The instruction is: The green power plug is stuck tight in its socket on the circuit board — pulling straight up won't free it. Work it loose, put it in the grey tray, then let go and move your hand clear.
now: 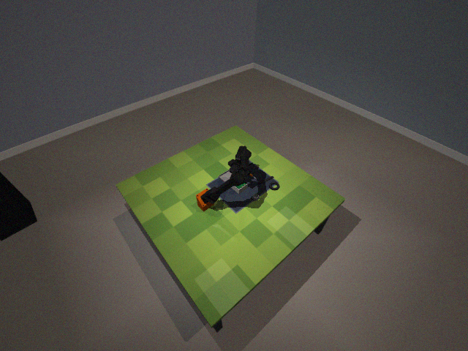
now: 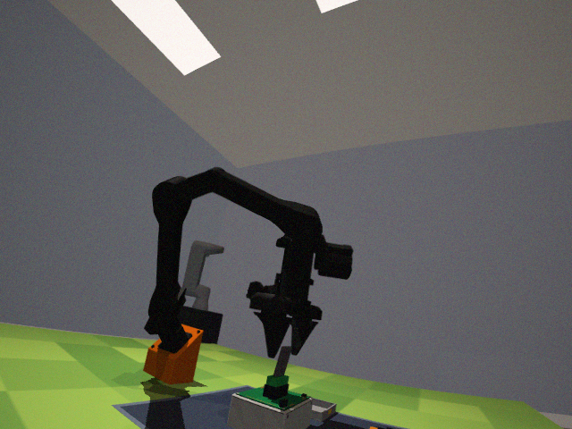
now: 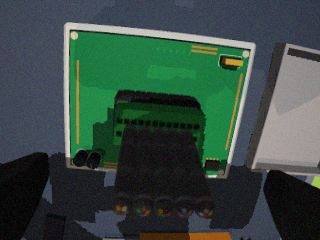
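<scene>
Now: the green power plug 4 cm below my gripper tip. Also, from my gripper tip: dark mat: 12 cm below, 5 cm ahead; then dark bar: 21 cm ahead, 12 cm below, 11 cm to the right.
</scene>
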